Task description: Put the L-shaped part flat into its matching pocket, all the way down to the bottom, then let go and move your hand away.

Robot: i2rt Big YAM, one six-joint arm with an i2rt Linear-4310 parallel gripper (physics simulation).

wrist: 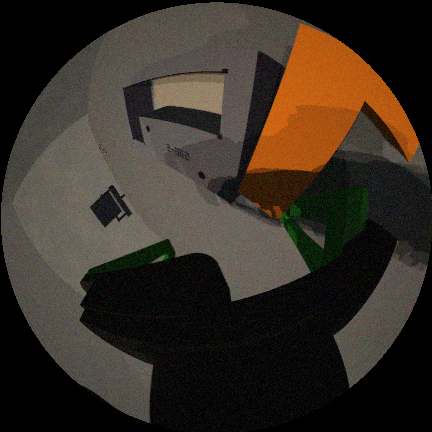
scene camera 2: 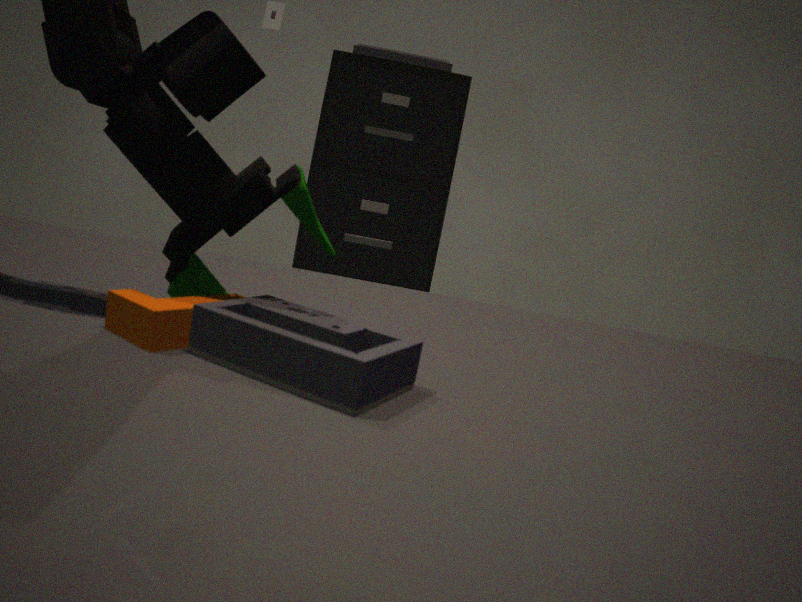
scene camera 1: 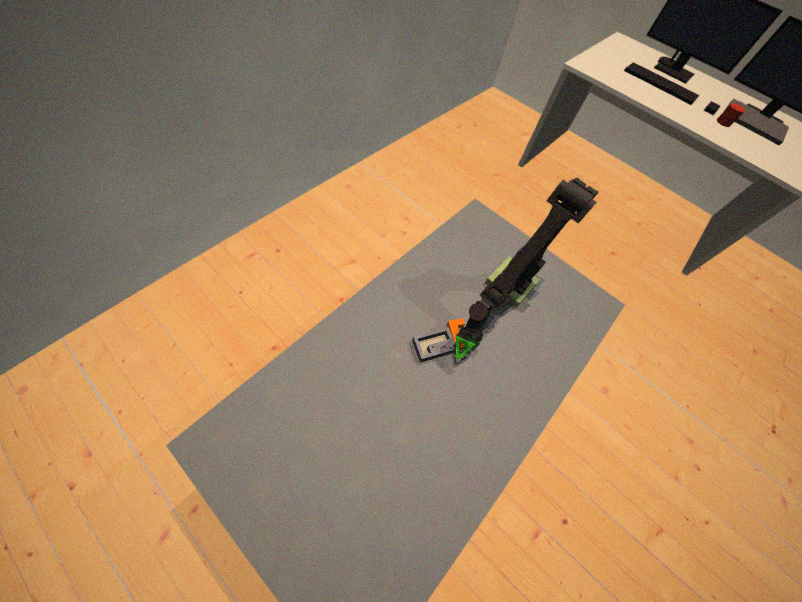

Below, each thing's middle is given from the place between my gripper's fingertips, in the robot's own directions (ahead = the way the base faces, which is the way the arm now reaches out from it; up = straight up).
Labels:
The orange L-shaped part [scene camera 2: 162, 324] lies 8 cm behind my hand, 6 cm to the right of it and 2 cm below it. Also, from my hand: dark grey pocket block [scene camera 2: 351, 367] (10 cm to the right, 2 cm below, 2 cm ahead).

